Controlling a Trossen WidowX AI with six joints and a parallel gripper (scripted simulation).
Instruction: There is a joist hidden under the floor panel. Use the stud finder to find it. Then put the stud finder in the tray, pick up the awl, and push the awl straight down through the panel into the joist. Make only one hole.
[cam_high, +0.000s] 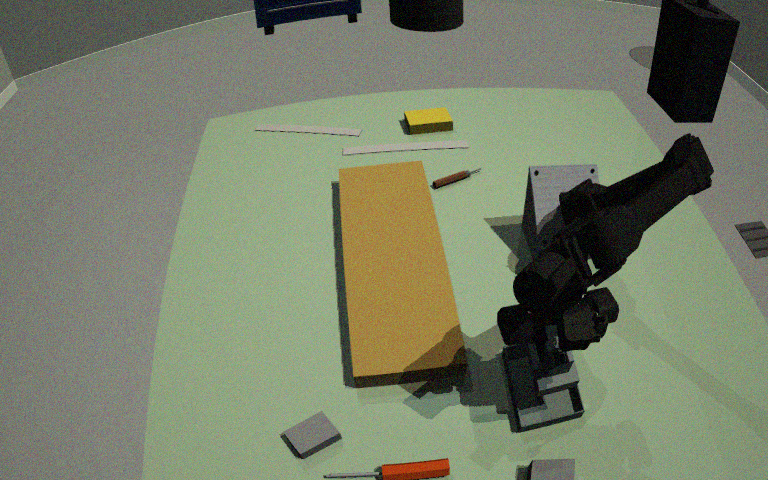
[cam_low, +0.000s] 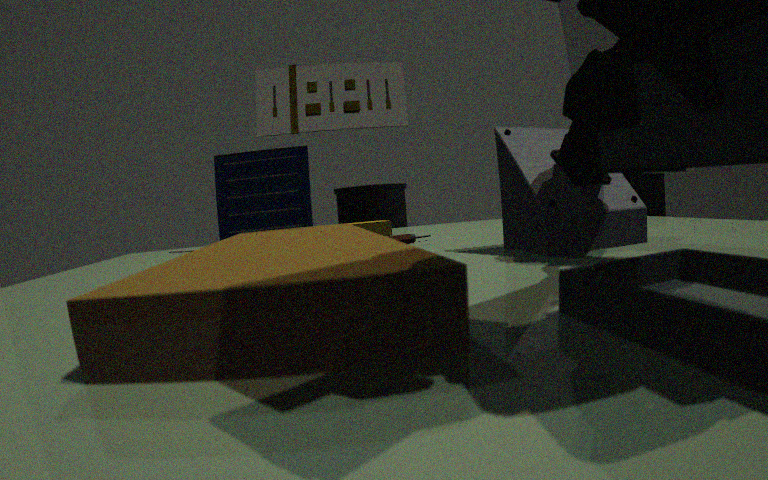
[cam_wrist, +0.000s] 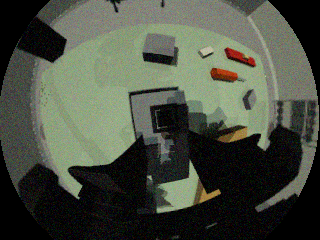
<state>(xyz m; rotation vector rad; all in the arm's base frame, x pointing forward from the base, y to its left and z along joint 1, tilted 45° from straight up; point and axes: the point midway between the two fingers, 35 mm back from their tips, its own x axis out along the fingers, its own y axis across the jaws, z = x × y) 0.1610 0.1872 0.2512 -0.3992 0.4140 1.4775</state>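
Now: the grey tray 9 cm below my gripper tip. Round my gripper tip: stud finder: 2 cm above, 1 cm to the left; small grey block: 38 cm ahead, 9 cm below, 2 cm to the left; orange-handled tool: 30 cm ahead, 11 cm to the left, 9 cm below.
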